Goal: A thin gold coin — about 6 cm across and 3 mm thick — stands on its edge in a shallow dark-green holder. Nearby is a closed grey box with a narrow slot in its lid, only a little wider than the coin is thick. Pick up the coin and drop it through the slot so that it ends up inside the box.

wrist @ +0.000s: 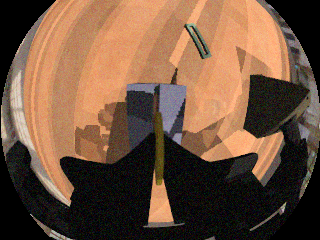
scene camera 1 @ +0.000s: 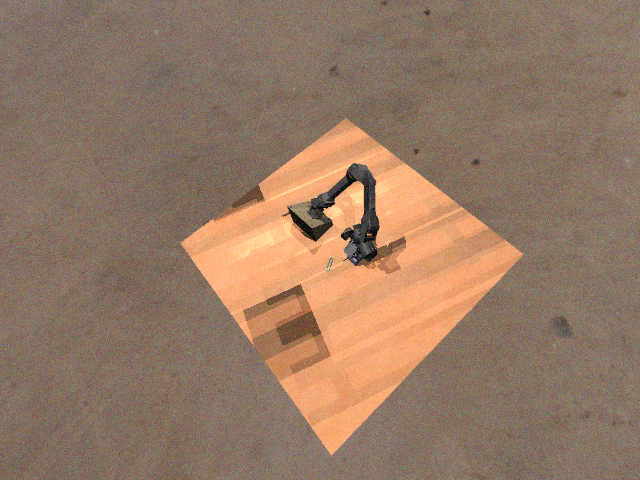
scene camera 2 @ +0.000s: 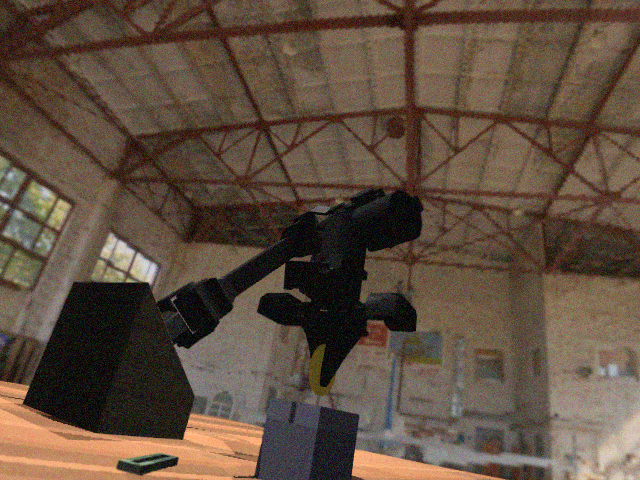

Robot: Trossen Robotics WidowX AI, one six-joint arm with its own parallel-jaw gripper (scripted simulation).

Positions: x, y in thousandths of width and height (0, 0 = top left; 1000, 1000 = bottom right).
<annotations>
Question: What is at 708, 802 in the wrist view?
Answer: My gripper.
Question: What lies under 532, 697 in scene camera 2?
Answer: My gripper.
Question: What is my gripper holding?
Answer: A gold coin.
</annotations>
